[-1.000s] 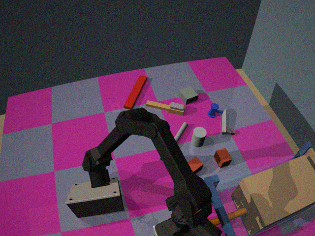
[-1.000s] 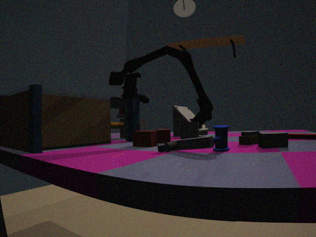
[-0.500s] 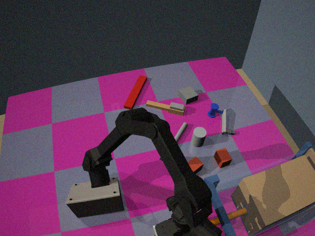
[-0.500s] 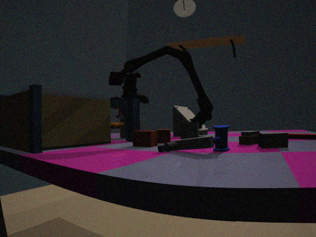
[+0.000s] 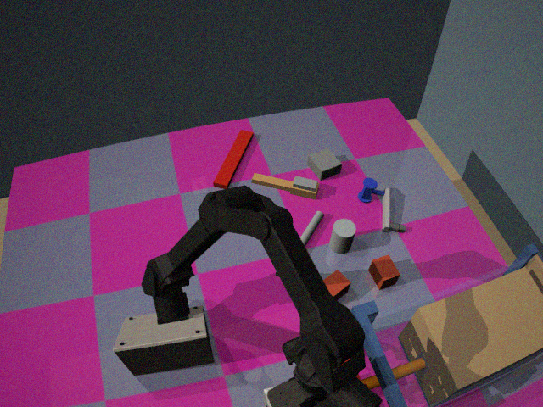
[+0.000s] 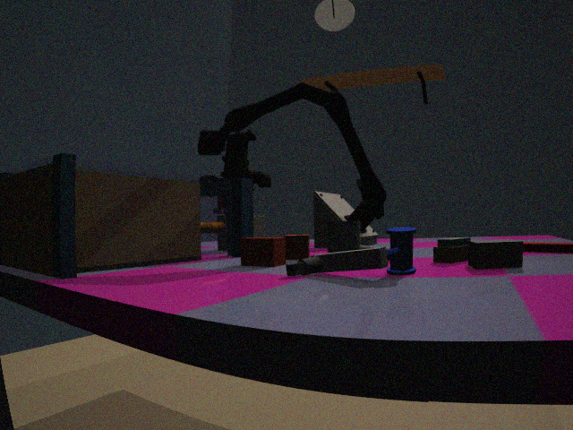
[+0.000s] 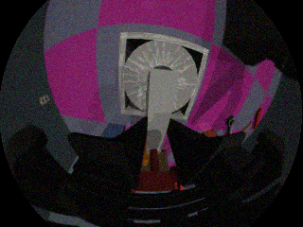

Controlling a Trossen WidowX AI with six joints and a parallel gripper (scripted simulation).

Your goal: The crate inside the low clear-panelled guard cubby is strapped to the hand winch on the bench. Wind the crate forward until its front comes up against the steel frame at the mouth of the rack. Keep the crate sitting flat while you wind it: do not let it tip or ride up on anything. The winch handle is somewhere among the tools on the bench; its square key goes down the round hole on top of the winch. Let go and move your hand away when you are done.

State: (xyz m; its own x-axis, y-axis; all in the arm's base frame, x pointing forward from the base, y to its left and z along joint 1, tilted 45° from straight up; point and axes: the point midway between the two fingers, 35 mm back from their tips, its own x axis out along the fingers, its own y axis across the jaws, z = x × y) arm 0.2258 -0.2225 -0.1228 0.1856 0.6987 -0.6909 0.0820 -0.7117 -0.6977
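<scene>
The winch handle with red hub is 20 mm above my gripper tip and 10 mm ahead of it. The rest, counted from my gripper tip: winch 60 mm below, 60 mm behind, 10 mm to the right; blue steel frame 110 mm ahead, 20 mm above; red knob 50 mm ahead, 50 mm above.
</scene>
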